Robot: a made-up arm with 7 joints. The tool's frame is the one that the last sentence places. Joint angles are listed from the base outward.
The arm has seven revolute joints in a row. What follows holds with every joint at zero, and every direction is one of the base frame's.
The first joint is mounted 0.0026 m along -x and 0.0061 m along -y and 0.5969 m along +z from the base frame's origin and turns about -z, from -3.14 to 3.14 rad.
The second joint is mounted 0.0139 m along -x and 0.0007 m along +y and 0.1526 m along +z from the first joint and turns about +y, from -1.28 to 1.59 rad.
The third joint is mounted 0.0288 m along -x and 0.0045 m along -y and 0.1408 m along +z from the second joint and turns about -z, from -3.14 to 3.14 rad.
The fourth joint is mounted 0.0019 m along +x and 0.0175 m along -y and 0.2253 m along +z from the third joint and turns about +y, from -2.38 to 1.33 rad.
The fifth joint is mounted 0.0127 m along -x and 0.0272 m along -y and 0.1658 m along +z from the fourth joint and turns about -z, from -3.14 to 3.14 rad.
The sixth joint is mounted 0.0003 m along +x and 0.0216 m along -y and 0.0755 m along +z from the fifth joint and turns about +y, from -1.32 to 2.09 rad.
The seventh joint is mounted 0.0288 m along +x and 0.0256 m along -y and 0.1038 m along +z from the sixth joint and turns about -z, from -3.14 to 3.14 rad.
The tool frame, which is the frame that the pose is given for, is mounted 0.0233 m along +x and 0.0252 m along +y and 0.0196 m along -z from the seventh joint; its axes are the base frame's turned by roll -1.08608, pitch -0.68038 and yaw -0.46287 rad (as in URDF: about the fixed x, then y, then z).
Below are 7 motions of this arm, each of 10 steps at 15 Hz.
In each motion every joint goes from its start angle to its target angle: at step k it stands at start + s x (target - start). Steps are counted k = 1, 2, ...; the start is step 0. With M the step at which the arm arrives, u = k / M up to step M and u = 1 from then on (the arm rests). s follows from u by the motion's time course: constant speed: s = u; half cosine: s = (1 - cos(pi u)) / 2; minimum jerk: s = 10 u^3 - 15 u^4 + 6 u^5.
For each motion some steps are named. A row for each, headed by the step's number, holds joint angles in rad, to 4 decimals.
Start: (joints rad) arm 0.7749 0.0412 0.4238 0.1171 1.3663 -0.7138 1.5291
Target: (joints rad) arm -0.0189 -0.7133 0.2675 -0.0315 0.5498 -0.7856 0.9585
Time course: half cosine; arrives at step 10
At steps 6, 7, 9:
6: 0.2554 -0.4526 0.3215 0.0198 0.8319 -0.7608 1.1556
7: 0.1447 -0.5578 0.2997 -0.0009 0.7181 -0.7708 1.0761
9: 0.0005 -0.6948 0.2713 -0.0279 0.5698 -0.7838 0.9725

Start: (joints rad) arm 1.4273 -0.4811 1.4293 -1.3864 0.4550 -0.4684 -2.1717
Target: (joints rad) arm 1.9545 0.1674 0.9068 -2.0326 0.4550 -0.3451 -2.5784
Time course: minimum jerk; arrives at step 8
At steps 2, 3, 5, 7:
2: 1.4819 -0.4140 1.3752 -1.4533 0.4550 -0.4556 -2.2138
3: 1.5724 -0.3026 1.2855 -1.5642 0.4550 -0.4345 -2.2836
5: 1.8094 -0.0111 1.0506 -1.8548 0.4550 -0.3790 -2.4665
7: 1.9460 0.1570 0.9152 -2.0222 0.4550 -0.3471 -2.5719

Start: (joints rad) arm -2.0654 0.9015 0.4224 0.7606 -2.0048 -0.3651 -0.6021
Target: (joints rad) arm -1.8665 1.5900 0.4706 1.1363 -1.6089 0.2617 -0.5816
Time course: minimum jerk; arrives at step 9
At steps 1, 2, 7, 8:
1: -2.0631 0.9094 0.4230 0.7649 -2.0002 -0.3579 -0.6019
2: -2.0502 0.9541 0.4261 0.7893 -1.9745 -0.3172 -0.6005
7: -1.8817 1.5374 0.4669 1.1076 -1.6392 0.2138 -0.5832
8: -1.8688 1.5821 0.4700 1.1320 -1.6135 0.2545 -0.5818

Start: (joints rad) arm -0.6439 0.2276 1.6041 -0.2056 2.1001 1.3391 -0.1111
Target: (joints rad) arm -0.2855 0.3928 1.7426 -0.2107 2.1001 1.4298 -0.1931
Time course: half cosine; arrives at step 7
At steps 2, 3, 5, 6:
2: -0.5764 0.2587 1.6302 -0.2066 2.1001 1.3562 -0.1265
3: -0.5046 0.2918 1.6579 -0.2076 2.1001 1.3744 -0.1430
5: -0.3530 0.3617 1.7165 -0.2097 2.1001 1.4127 -0.1777
6: -0.3032 0.3846 1.7357 -0.2104 2.1001 1.4253 -0.1890

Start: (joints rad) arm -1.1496 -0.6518 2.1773 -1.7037 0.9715 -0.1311 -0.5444
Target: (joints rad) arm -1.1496 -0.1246 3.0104 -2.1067 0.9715 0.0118 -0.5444
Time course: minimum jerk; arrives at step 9
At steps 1, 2, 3, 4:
1: -1.1496 -0.6457 2.1869 -1.7083 0.9715 -0.1295 -0.5444
2: -1.1496 -0.6115 2.2410 -1.7345 0.9715 -0.1202 -0.5444
3: -1.1496 -0.5412 2.3521 -1.7883 0.9715 -0.1011 -0.5444
4: -1.1496 -0.4427 2.5078 -1.8636 0.9715 -0.0744 -0.5444

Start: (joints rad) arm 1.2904 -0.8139 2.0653 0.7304 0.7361 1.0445 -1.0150
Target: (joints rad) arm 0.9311 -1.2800 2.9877 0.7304 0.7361 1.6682 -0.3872
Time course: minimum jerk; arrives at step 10
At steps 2, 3, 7, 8, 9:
2: 1.2696 -0.8409 2.1187 0.7304 0.7361 1.0806 -0.9786
3: 1.2318 -0.8899 2.2157 0.7304 0.7361 1.1462 -0.9126
7: 0.9897 -1.2040 2.8373 0.7304 0.7361 1.5665 -0.4896
8: 0.9519 -1.2530 2.9343 0.7304 0.7361 1.6321 -0.4236
9: 0.9342 -1.2760 2.9798 0.7304 0.7361 1.6629 -0.3926

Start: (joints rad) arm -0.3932 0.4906 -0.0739 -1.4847 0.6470 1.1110 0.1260
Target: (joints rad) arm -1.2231 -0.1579 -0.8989 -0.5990 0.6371 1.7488 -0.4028
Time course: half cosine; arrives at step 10
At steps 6, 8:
6: -0.9364 0.0662 -0.6139 -0.9050 0.6405 1.5284 -0.2201
8: -1.1439 -0.0960 -0.8201 -0.6836 0.6380 1.6879 -0.3523

